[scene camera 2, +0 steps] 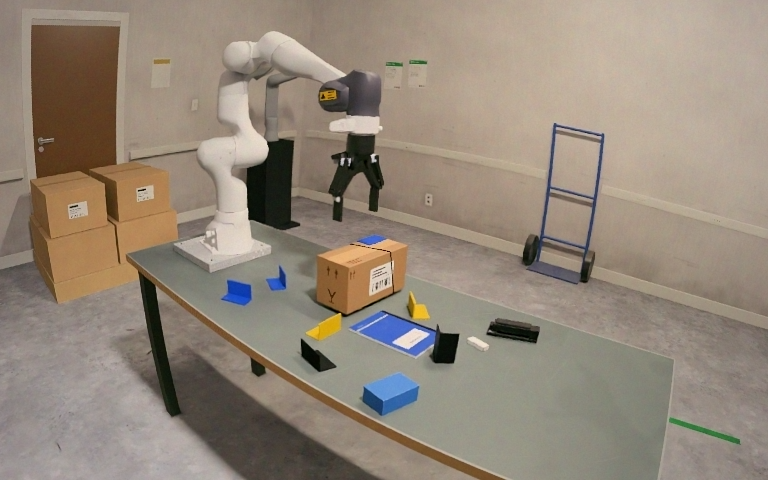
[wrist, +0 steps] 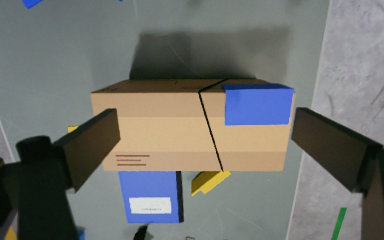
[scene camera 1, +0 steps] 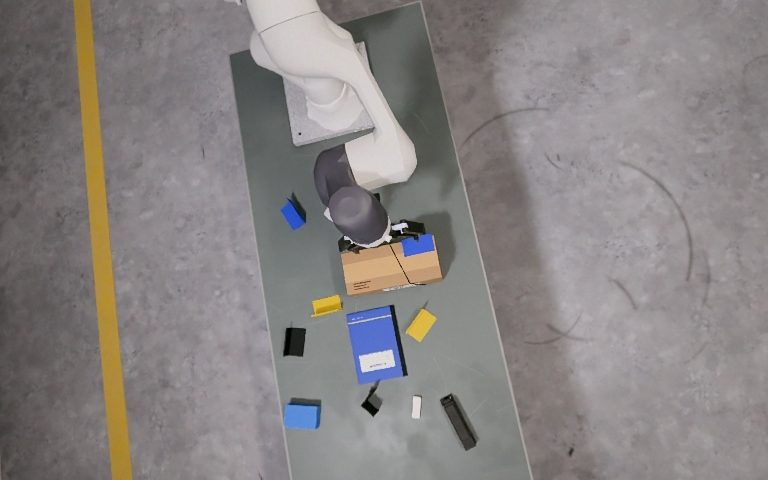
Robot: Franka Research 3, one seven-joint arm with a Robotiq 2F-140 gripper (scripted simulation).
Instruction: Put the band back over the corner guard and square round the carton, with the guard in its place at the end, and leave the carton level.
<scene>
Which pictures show my gripper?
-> Scene camera 2, the wrist view and scene camera 1: all of them.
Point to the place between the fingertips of my gripper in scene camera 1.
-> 386,242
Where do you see a blue block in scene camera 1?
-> At 297,415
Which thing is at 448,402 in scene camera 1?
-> A black tool.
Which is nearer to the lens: the black tool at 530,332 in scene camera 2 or the blue block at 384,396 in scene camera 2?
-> The blue block.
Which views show the black tool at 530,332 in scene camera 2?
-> Scene camera 2 and scene camera 1 only.
</scene>
